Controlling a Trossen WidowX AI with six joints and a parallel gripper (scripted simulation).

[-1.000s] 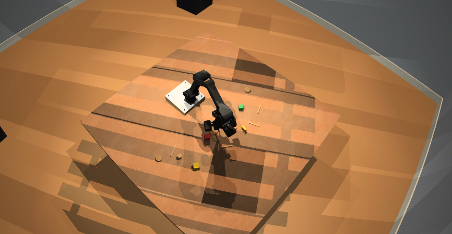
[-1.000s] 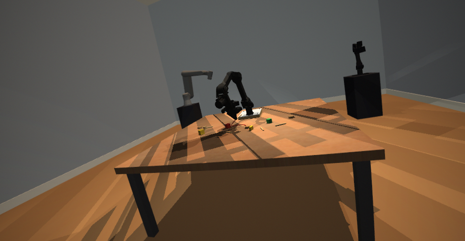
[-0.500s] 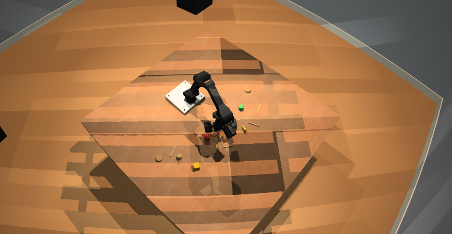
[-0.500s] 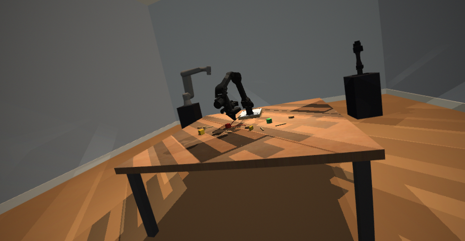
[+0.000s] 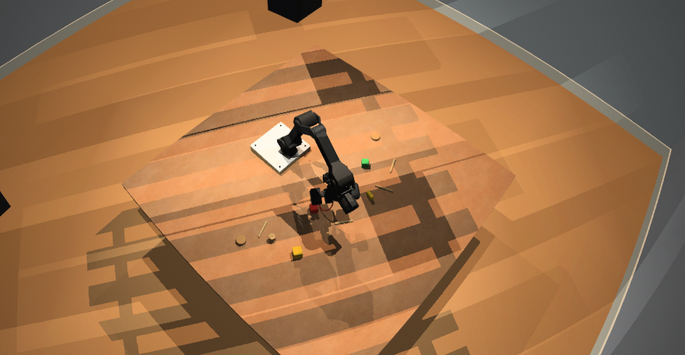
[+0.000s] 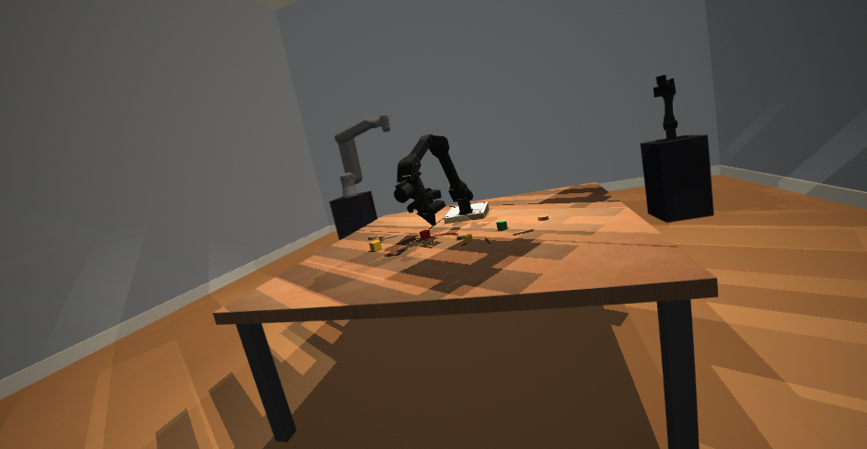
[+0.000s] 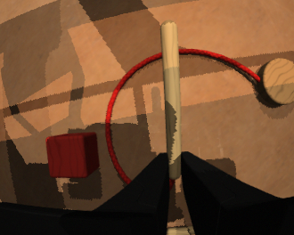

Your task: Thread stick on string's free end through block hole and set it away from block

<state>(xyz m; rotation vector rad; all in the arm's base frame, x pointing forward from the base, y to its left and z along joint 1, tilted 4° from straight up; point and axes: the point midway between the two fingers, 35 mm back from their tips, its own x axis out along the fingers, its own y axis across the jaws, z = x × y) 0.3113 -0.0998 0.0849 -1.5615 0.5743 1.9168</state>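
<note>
The red block lies 60 mm to the right of my gripper tip, 50 mm behind it and 40 mm below it. Also, from my gripper tip: thin wooden stick 10 mm to the left, 10 mm behind, 10 mm above; green cube 260 mm to the left, 40 mm below, 10 mm behind; round wooden button 100 mm to the left, 50 mm below, 30 mm ahead.
</note>
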